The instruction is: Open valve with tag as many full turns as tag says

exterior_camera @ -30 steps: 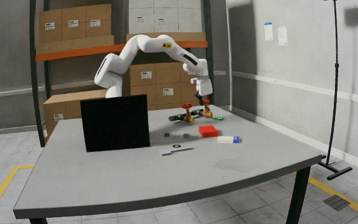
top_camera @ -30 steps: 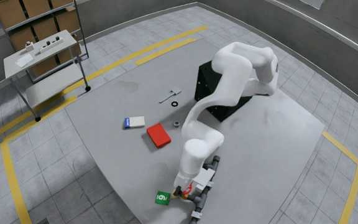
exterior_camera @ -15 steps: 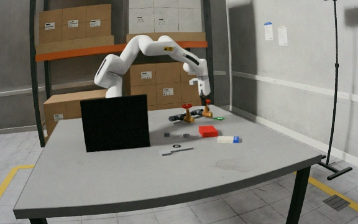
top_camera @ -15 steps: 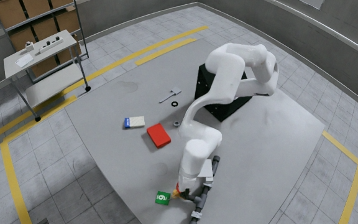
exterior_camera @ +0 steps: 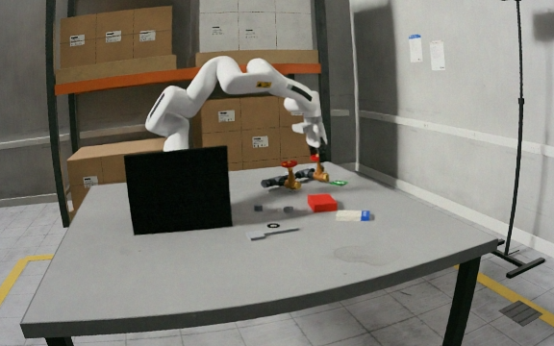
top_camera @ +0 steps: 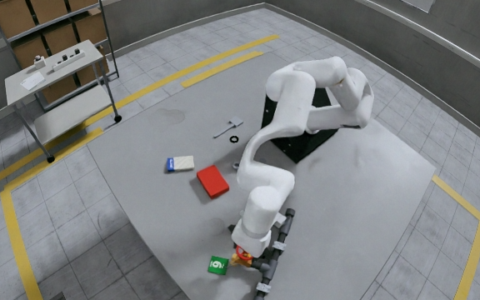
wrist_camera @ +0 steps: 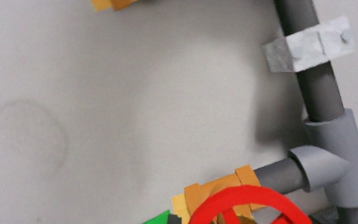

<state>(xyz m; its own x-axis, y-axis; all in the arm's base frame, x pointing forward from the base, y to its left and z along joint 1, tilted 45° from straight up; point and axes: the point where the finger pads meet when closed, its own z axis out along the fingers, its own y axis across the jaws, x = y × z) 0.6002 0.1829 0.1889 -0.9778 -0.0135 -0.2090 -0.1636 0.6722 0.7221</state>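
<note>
Right now the green tag is 70 mm ahead of my hand, 30 mm to the right of it and 110 mm below it. The rest, counted from my hand: grey nut 230 mm behind, 320 mm to the right, 110 mm below; white-and-blue box 50 mm behind, 470 mm to the right, 110 mm below; red block 110 mm behind, 320 mm to the right, 100 mm below.
</note>
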